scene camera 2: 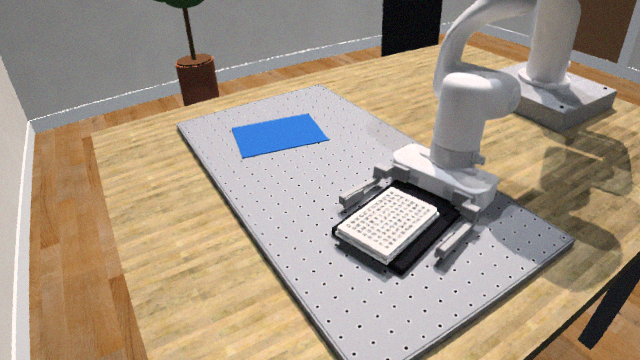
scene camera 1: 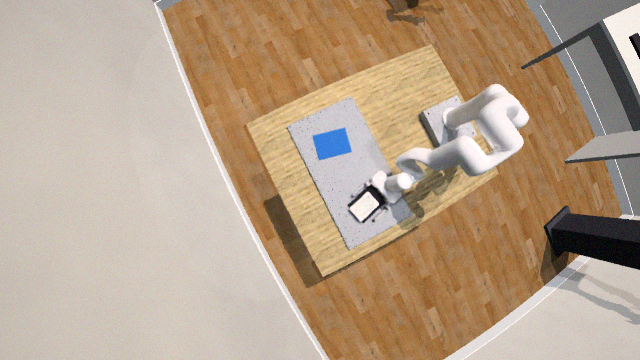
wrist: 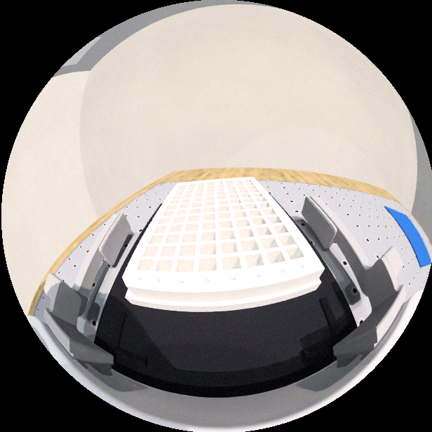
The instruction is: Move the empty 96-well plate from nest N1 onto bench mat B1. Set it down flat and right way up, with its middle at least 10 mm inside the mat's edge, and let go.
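Frame: origin at the arm's base, x left, y ahead, z down, level; centimetres.
Seen in the pictures: hand at its tool point: (scene camera 2: pixel 396 220) (scene camera 1: pixel 366 205); arm's base at its link origin: (scene camera 2: pixel 543 79) (scene camera 1: pixel 451 119).
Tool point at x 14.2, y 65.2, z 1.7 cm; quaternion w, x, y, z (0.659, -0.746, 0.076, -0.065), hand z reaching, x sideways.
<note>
Offsets run from my tool point to a thing's top centre. Level surfaces: height alone.
The white 96-well plate {dy +1.4, dx +0.0, dz -1.3 cm} (scene camera 1: pixel 365 207) (scene camera 2: pixel 387 224) (wrist: pixel 222 235) is on the black nest N1 {dy -1.2, dx -0.4, dz +0.1 cm} (scene camera 2: pixel 425 241) (wrist: pixel 215 345), right way up, off centre toward the nest's side away from the gripper's body. A broad bare strip of nest shows on the near side in the wrist view. Whether the plate lies fully flat I cannot tell. My gripper (scene camera 1: pixel 363 207) (scene camera 2: pixel 394 223) (wrist: pixel 218 231) is open, with one finger on each side of the plate and nest, apart from the plate. The blue bench mat B1 {dz +1.4 cm} (scene camera 1: pixel 332 143) (scene camera 2: pixel 280 135) (wrist: pixel 411 236) lies flat on the board, away from the nest.
The grey perforated board {dz +1.6 cm} (scene camera 1: pixel 325 175) (scene camera 2: pixel 280 200) bears the nest and the mat, on a wooden table {dz +2.8 cm} (scene camera 1: pixel 390 95) (scene camera 2: pixel 150 210). The arm's base block (scene camera 1: pixel 433 127) (scene camera 2: pixel 575 112) is at the table's far side. A potted plant (scene camera 2: pixel 196 77) stands beyond the table.
</note>
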